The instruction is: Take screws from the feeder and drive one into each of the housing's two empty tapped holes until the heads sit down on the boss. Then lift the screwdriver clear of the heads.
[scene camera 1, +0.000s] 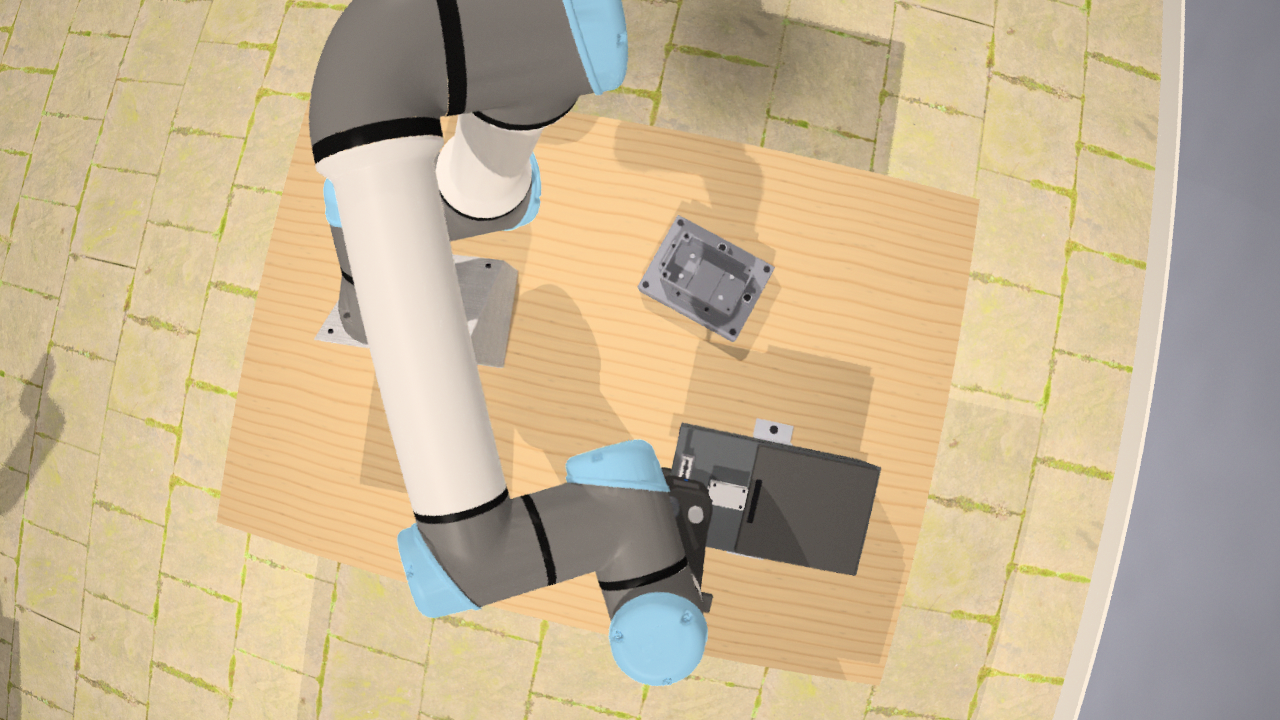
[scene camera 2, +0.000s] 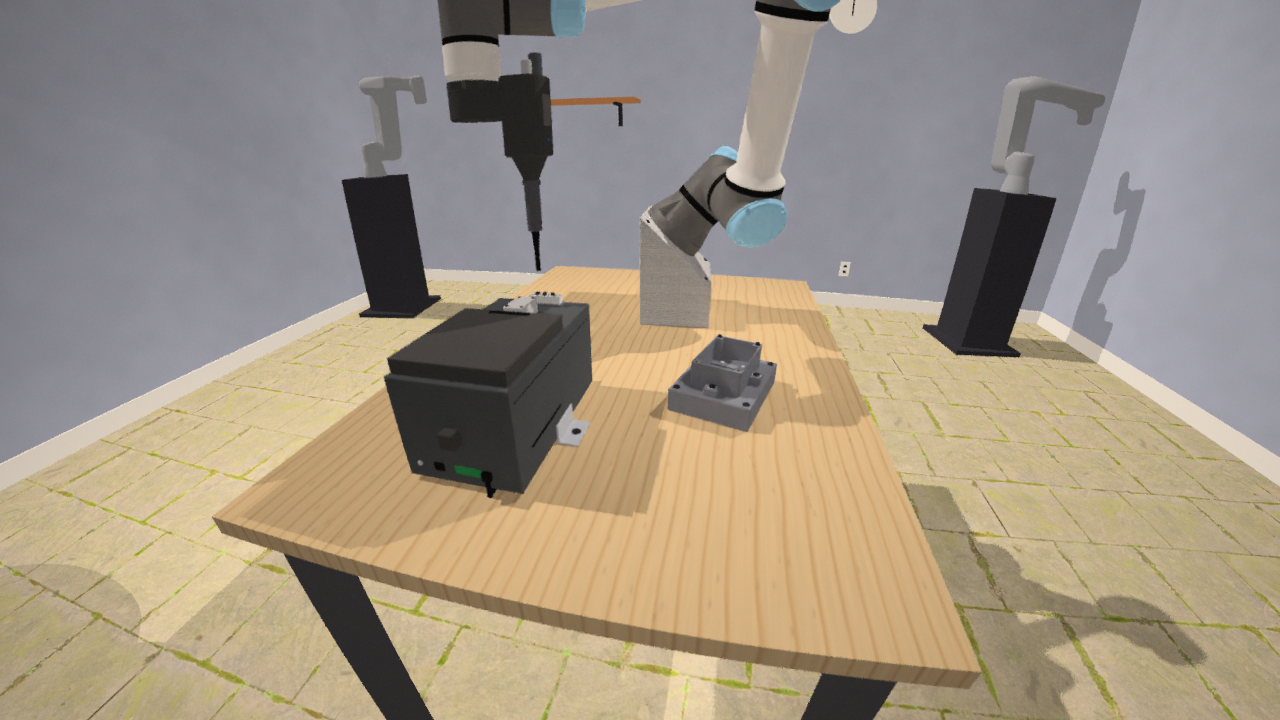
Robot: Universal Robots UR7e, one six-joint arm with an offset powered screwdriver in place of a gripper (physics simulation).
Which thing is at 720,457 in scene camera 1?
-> A dark screw feeder.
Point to a dark screw feeder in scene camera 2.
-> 497,436
